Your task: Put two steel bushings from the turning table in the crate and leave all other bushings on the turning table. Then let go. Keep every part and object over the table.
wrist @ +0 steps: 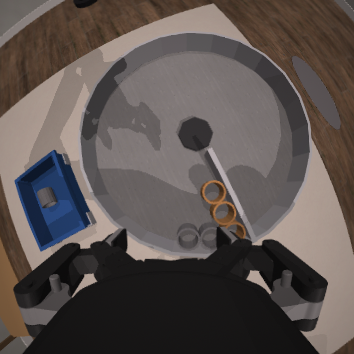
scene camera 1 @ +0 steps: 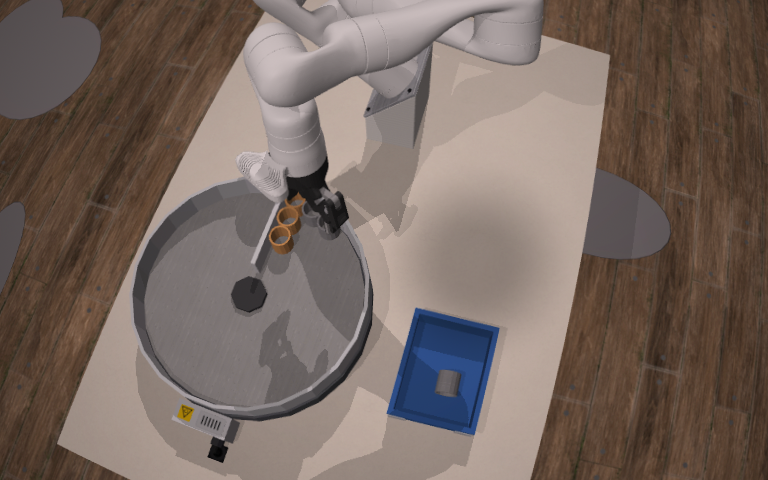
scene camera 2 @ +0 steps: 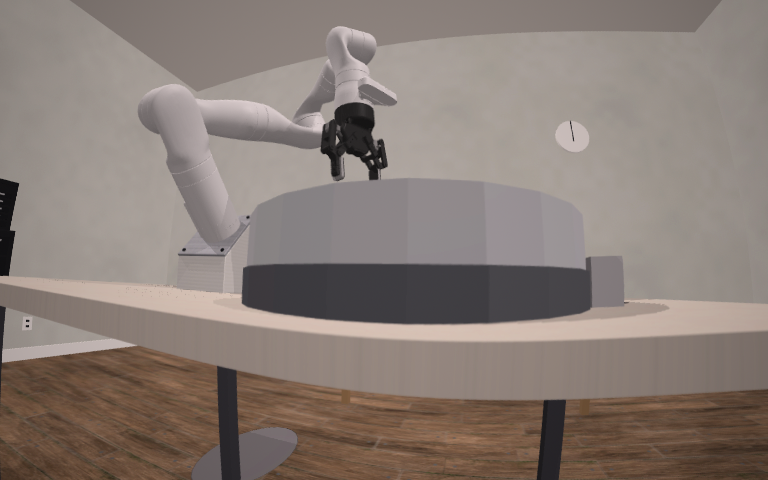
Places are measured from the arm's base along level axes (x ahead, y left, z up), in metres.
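Pixels of known places: gripper, fingertip midpoint: (wrist: 171, 237) (scene camera 1: 312, 212); arm's base at its link origin: (scene camera 1: 400, 78) (scene camera 2: 222, 230).
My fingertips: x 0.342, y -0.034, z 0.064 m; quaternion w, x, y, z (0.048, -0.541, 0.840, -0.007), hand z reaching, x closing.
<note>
Ahead of a thing's pixels: the offset from my fingertips to its top centre. "spot": to the spot under its first point.
A steel bushing {0.152 m ahead, 0.279 m left, 0.159 m down} (scene camera 1: 448, 383) (wrist: 47, 197) lies on its side in the blue crate {0.137 m ahead, 0.266 m left, 0.152 m down} (scene camera 1: 403, 359) (wrist: 75, 192). On the turning table (scene camera 1: 139, 294) (scene camera 2: 407, 226) (wrist: 296, 100), two steel bushings stand upright near the rim: one {0.041 m back, 0.000 m left, 0.112 m down} (scene camera 1: 328, 234) (wrist: 188, 244) farther from the grey bar, the other {0.056 m back, 0.036 m right, 0.112 m down} (scene camera 1: 309, 217) (wrist: 209, 243) beside the copper ones. Three copper-coloured bushings stand in a row along the bar: one {0.011 m ahead, 0.071 m right, 0.112 m down} (scene camera 1: 281, 247) (wrist: 203, 192) nearest the hub, then a second {0.028 m back, 0.072 m right, 0.112 m down} (scene camera 1: 288, 228), then a third partly hidden by my gripper. My gripper (scene camera 2: 356, 176) (wrist: 171, 237) is open and empty, above the steel pair.
The grey bar {spot: 0.025 m ahead, 0.091 m right, 0.103 m down} (scene camera 1: 265, 237) (wrist: 227, 185) runs from near the dark hub {0.119 m ahead, 0.092 m right, 0.141 m down} (scene camera 1: 249, 294) (wrist: 195, 133) toward the rim. The raised wall surrounds the turning table. A drive box {spot: 0.350 m ahead, 0.071 m right, 0.144 m down} (scene camera 1: 210, 421) with a yellow warning label is at its outer side. The crate stands apart from the turning table.
</note>
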